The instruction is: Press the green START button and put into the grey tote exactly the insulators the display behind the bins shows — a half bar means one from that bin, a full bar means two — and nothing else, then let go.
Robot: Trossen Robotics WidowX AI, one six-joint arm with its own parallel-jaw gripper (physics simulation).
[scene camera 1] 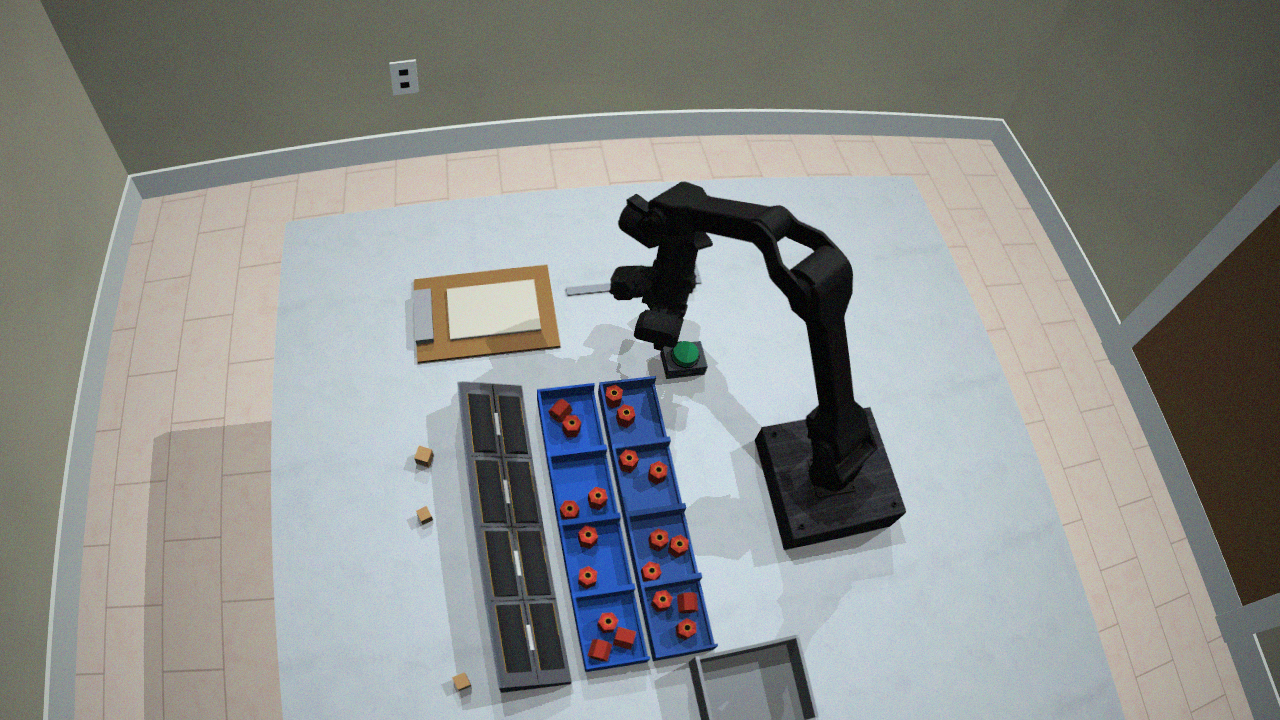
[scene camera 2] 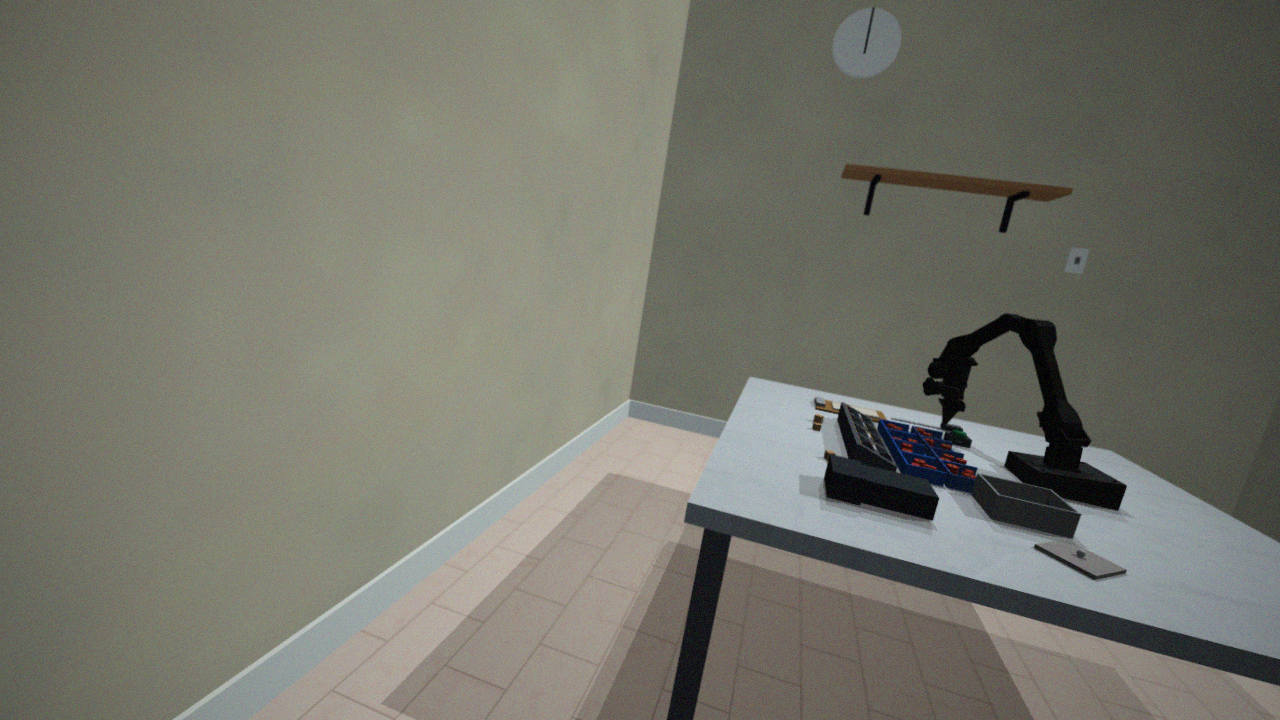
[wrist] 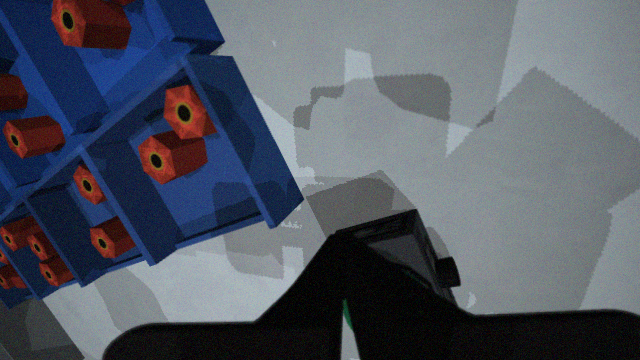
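Note:
My gripper (scene camera 1: 664, 346) (scene camera 2: 946, 425) (wrist: 340, 245) is shut and empty, pointing down close beside or above the green START button (scene camera 1: 685, 352) (wrist: 347, 313). In the wrist view the fingers hide most of the button; contact cannot be told. Red-orange hexagonal insulators with dark holes (scene camera 1: 625, 414) (wrist: 172, 156) sit in two rows of blue bins (scene camera 1: 572, 472) (wrist: 282, 200). Several plain red pieces (scene camera 1: 687, 602) lie in some bins. The grey display (scene camera 1: 483, 420) behind the bins shows dark windows with short white marks; no bar lengths are readable. The grey tote (scene camera 1: 750, 653) (scene camera 2: 1029, 516) shows no insulator in its visible part.
A clipboard (scene camera 1: 549, 308) and a thin grey strip (scene camera 1: 586, 290) lie at the back. Small tan cubes (scene camera 1: 423, 456) lie left of the display. In scene camera 2, a long black box (scene camera 2: 881, 490) stands near the table edge, and a flat plate (scene camera 2: 1065, 557) lies beyond the tote.

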